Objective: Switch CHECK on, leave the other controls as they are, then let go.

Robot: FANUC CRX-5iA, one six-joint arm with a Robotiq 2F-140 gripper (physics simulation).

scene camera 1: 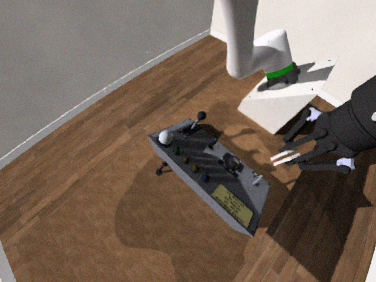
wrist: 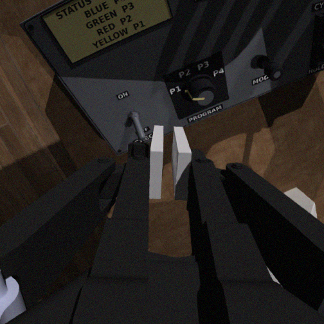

Labels:
my gripper: scene camera 1; wrist
same spot on my gripper: (wrist: 48, 232) = (scene camera 1: 326, 163)
same spot on grey control panel: (wrist: 115, 67) = (scene camera 1: 245, 196)

